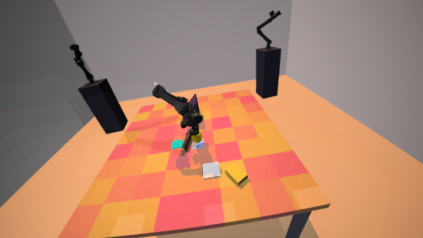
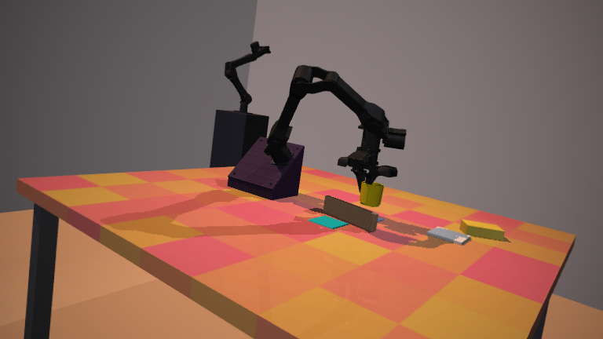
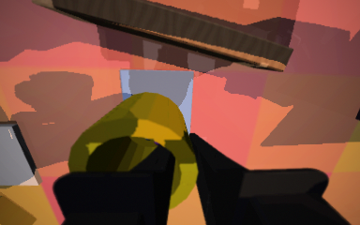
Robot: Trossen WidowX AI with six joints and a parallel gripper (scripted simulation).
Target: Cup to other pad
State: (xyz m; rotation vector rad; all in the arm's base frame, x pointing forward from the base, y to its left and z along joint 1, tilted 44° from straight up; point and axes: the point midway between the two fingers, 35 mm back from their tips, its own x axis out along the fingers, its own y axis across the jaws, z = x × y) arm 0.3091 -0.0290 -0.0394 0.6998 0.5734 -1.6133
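The blue marble lies 30 mm ahead of my gripper tip, 10 mm to the left of it and 20 mm below it. Round my gripper tip: pale blue pad: 30 mm ahead, 10 mm to the right, 80 mm below; wooden wall: 80 mm to the right, 60 mm below; yellow cup: 20 mm ahead.
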